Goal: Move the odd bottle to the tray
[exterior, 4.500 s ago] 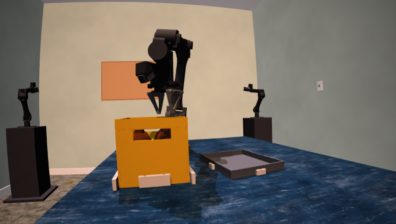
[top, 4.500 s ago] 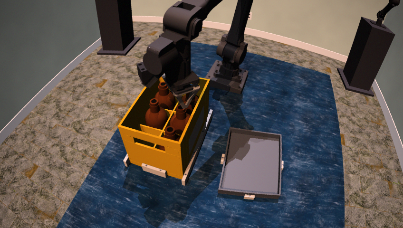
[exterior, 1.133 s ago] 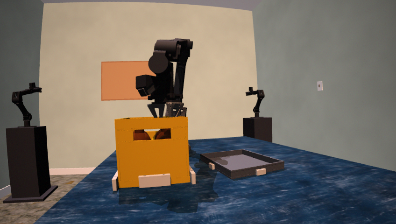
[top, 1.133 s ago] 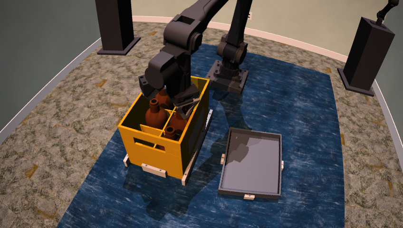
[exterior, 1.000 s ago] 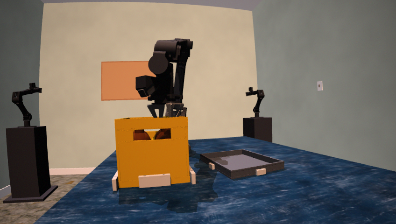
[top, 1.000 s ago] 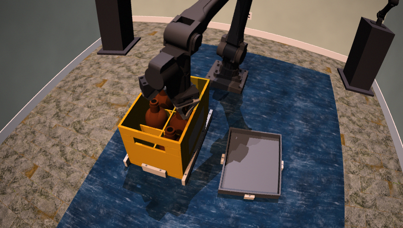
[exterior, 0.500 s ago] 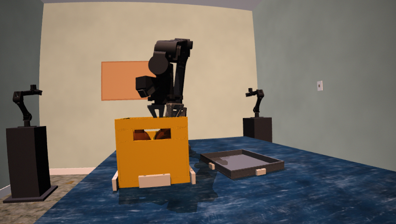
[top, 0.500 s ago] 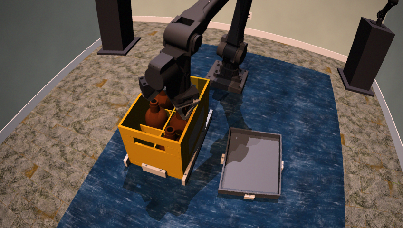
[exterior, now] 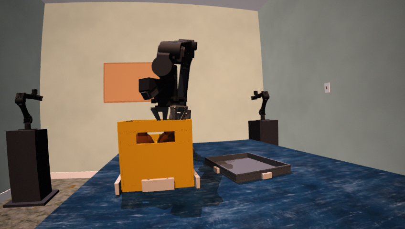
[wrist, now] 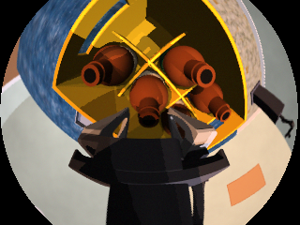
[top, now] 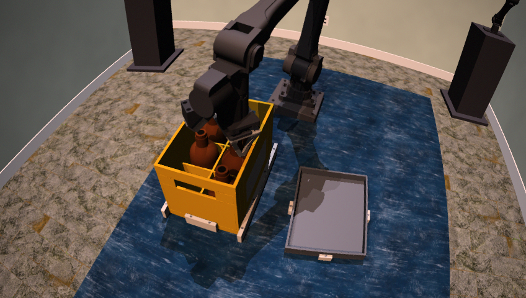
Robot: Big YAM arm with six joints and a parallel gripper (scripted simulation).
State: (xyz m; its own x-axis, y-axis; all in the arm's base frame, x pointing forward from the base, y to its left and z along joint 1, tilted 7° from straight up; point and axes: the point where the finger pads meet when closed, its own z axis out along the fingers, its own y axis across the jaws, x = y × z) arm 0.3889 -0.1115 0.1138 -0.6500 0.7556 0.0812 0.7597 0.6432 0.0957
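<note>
My gripper is now 1 cm past the orange crate, 4 cm to the left of it and 7 cm above it. Also, from my hand: dark grey tray (4 cm ahead, 24 cm to the left, 14 cm below).
</note>
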